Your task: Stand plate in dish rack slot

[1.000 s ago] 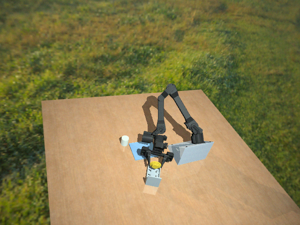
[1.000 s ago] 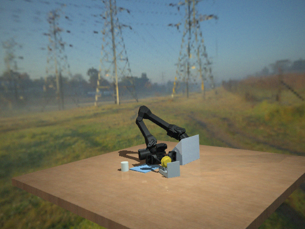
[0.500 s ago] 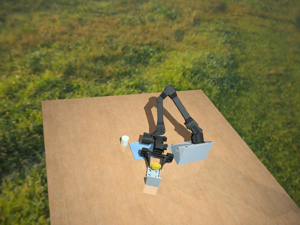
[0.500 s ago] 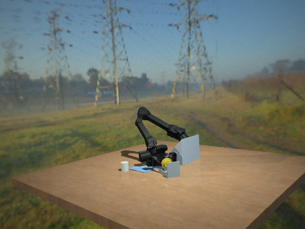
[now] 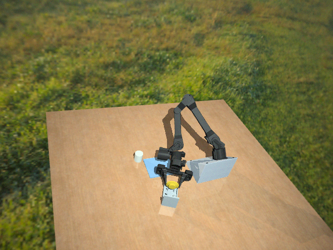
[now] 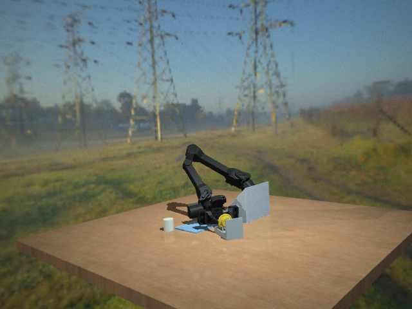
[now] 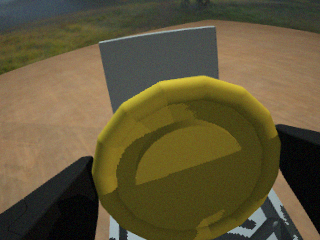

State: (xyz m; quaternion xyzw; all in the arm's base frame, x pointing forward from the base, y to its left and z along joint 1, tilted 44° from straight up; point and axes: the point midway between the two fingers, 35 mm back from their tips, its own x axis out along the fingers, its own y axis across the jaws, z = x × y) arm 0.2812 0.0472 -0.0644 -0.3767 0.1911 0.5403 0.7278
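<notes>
The yellow plate is 10 mm to the right of my gripper tip. The rest, counted from my gripper tip: white cylinder (140 mm ahead, 230 mm to the right, 20 mm below); then grey dish rack (10 mm ahead, 20 mm to the left, 30 mm below); then blue spoon (80 mm behind, 230 mm to the right, 50 mm below).
</notes>
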